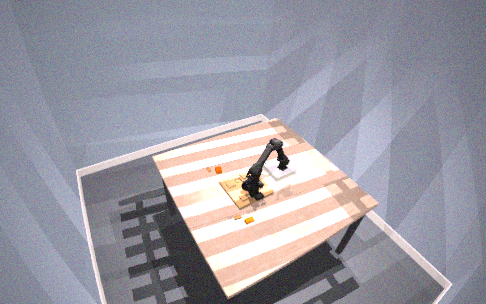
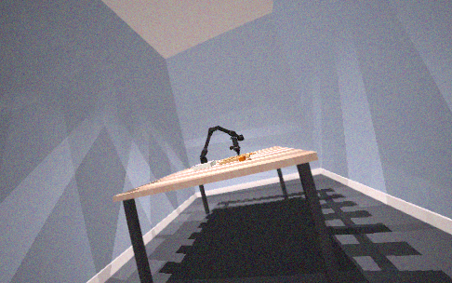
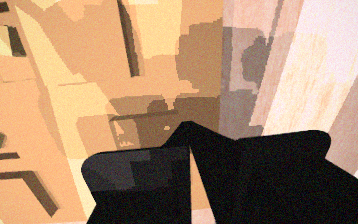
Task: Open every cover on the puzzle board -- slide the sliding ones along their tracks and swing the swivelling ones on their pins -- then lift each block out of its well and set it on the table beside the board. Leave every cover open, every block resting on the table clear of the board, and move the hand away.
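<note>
Right now the tan puzzle board is 40 mm behind my gripper tip, 120 mm to the right of it and 10 mm below it. Also, from my gripper tip: orange bit: 140 mm ahead, 120 mm to the left, 20 mm below.
</note>
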